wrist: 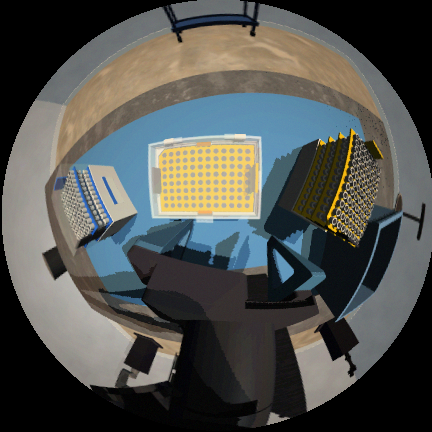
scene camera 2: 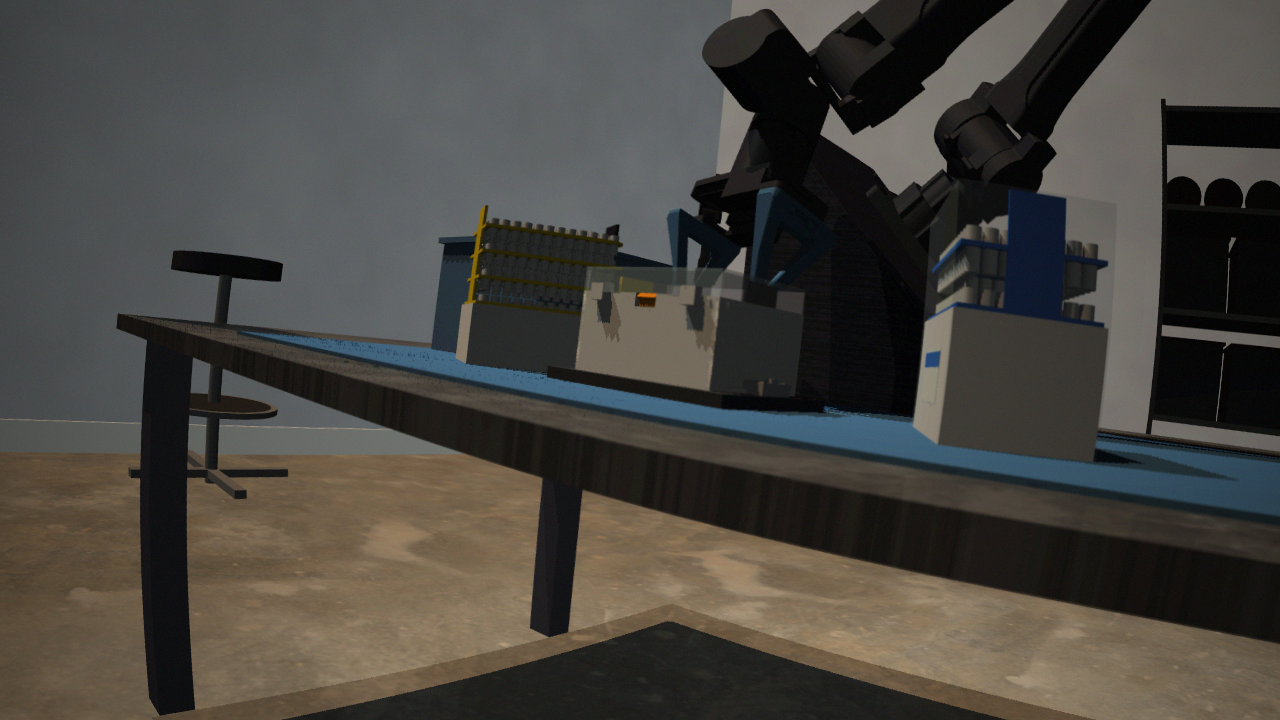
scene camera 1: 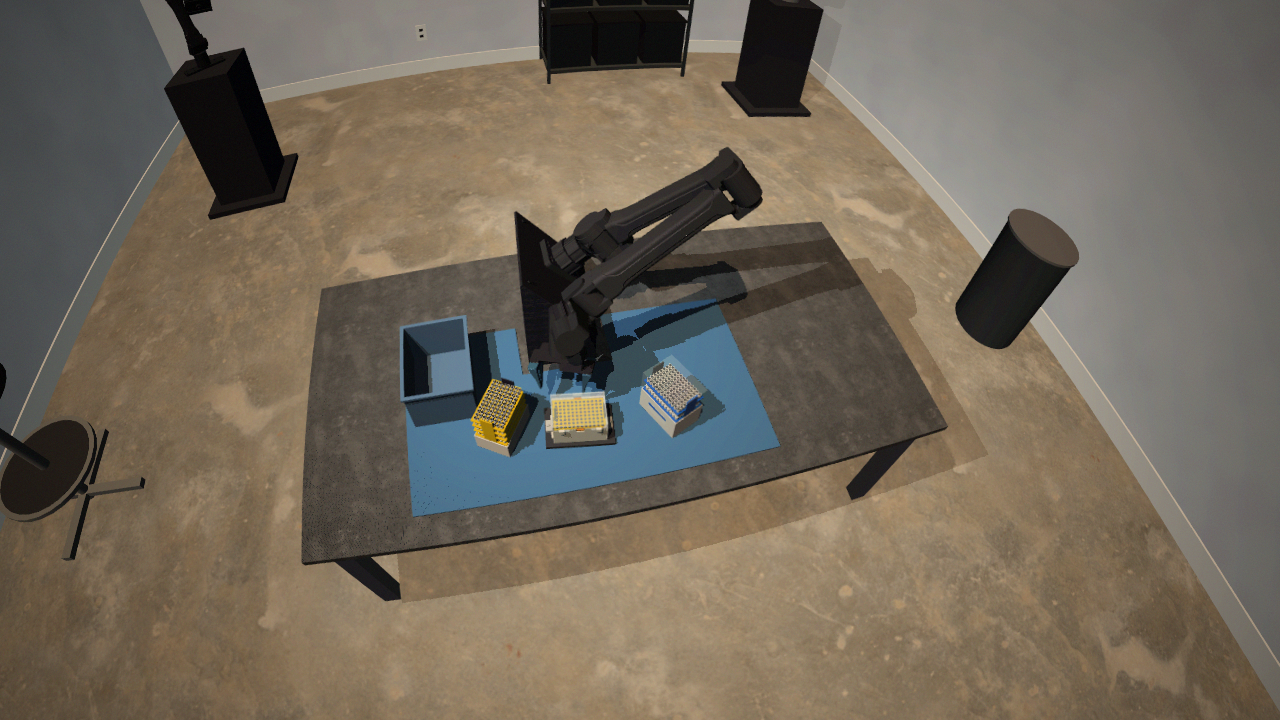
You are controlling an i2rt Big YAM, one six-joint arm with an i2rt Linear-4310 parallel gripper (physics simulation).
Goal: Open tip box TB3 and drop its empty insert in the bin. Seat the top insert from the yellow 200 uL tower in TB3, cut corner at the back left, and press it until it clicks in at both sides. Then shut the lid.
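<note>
Tip box TB3 (scene camera 1: 580, 433) (scene camera 2: 644, 344) is cream, on a dark base plate (scene camera 2: 657, 388), with its clear lid (scene camera 2: 617, 279) down. The yellow insert (scene camera 1: 579, 412) (wrist: 204, 177) shows through the lid. The yellow tower (scene camera 1: 497, 415) (scene camera 2: 541, 268) (wrist: 352, 192) of stacked tip inserts stands to the left of TB3 in scene camera 1. The blue-grey bin (scene camera 1: 437, 395) (scene camera 2: 450, 300) stands behind the tower. My gripper (scene camera 1: 572, 385) (scene camera 2: 742, 275) (wrist: 232, 230) is open and empty, close behind TB3 at about lid height. Whether the fingertips touch the lid is unclear.
A blue-and-white tip tower (scene camera 1: 673, 404) (scene camera 2: 1011, 380) (wrist: 115, 192) with a clear cover stands on the other side of TB3. The boxes and towers are on a blue mat (scene camera 1: 483, 479) (wrist: 215, 112) on the dark table (scene camera 1: 358, 501).
</note>
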